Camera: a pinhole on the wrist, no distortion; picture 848 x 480 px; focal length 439.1 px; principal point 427.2 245.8 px. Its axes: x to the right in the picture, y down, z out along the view. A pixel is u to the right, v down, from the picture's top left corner.
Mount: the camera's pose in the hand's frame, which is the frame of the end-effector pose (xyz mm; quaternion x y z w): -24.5 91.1 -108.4 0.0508 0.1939 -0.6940 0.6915
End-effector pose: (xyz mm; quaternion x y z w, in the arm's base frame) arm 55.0 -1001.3 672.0 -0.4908 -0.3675 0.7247 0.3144
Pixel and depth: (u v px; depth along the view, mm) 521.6 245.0 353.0
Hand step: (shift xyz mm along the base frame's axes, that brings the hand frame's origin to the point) -183.6 44.6 111.5
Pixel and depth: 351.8 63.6 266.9
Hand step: -143.2 -124.5 47.3
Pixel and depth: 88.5 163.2 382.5
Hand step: -356.9 -212.5 -106.3
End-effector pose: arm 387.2 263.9 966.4 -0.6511 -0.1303 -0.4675 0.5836
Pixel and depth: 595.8 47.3 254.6
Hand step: -60.2 161.8 2.6
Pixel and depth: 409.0 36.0 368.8
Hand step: 40.3 292.6 -45.9
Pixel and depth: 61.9 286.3 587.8
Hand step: 607.1 355.5 -31.4
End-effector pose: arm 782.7 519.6 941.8 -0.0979 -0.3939 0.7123 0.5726
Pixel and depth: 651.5 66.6 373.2
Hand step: 78.6 -178.4 248.9
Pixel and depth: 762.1 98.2 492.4
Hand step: 206.8 -190.2 427.8
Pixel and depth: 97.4 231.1 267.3
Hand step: -270.7 -75.1 20.3
